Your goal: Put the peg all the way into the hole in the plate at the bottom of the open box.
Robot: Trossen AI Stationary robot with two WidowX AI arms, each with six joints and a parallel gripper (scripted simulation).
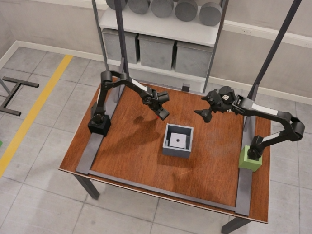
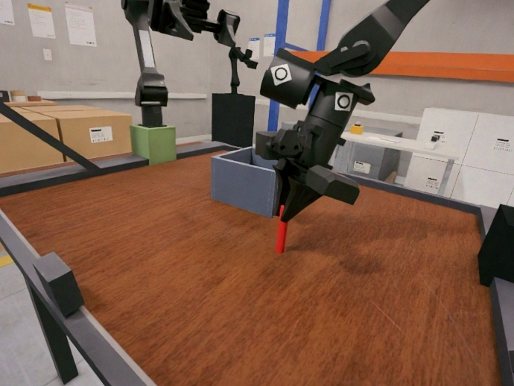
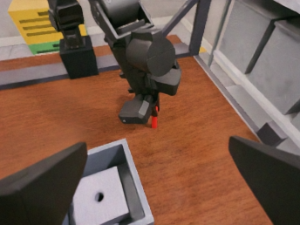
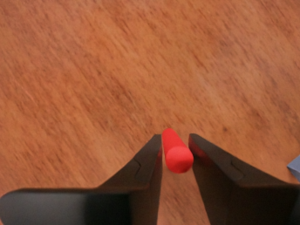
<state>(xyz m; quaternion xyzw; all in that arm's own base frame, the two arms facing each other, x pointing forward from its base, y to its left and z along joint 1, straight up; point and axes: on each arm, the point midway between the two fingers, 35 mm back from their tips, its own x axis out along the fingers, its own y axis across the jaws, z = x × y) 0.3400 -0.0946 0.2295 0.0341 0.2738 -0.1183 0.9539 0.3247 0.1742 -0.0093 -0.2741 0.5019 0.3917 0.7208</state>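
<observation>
The red peg is 5 cm below my right hand. Round my right hand: plate (16 cm to the left, 16 cm ahead, 5 cm below); then grey box (16 cm to the left, 16 cm ahead, 7 cm below).
</observation>
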